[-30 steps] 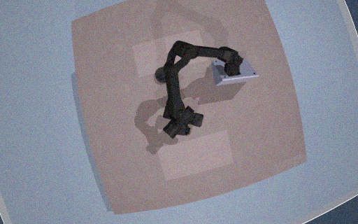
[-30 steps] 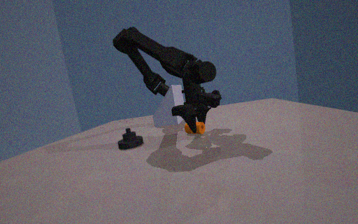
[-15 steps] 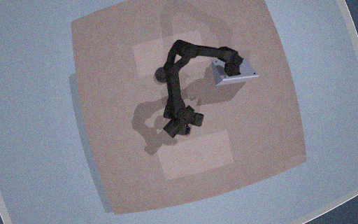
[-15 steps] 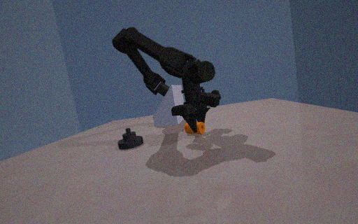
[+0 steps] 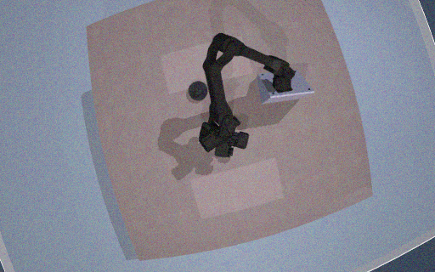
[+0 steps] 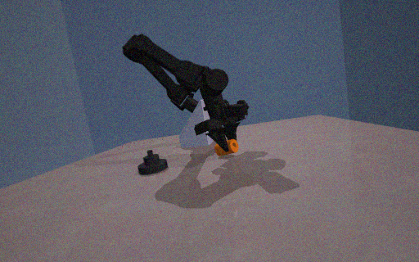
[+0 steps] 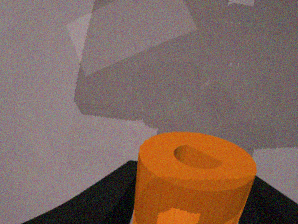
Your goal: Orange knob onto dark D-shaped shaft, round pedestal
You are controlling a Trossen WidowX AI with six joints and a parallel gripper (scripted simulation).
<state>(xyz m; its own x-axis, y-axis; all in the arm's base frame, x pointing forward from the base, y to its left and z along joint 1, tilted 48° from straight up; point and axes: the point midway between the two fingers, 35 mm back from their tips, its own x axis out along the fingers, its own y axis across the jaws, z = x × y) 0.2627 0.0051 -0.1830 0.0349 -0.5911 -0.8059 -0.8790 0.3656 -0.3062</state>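
Right now my gripper tip is 10 mm past the orange knob, 20 mm to the left of it and 10 mm below it. Round my gripper tip: dark pedestal: 50 mm ahead, 230 mm to the right, 10 mm above.
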